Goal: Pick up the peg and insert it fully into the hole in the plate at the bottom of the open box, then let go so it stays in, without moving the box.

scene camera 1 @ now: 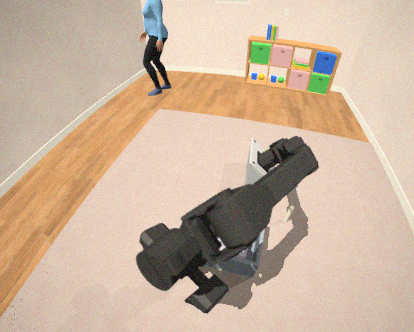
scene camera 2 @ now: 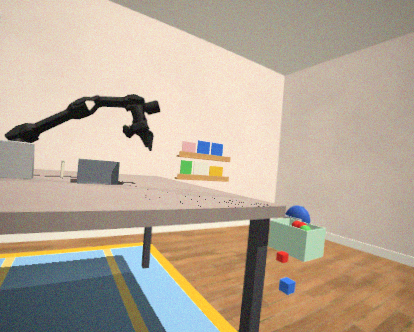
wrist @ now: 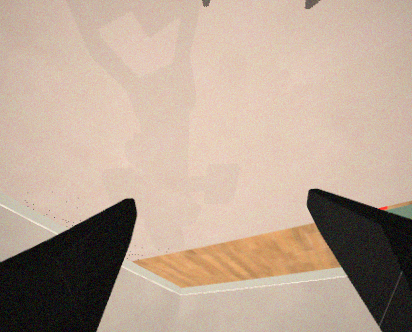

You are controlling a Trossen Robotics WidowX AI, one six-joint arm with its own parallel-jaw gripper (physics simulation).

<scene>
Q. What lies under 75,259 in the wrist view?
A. My gripper.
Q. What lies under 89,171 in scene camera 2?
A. A grey-blue box.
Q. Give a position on a grey-blue box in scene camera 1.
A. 248,267
</scene>
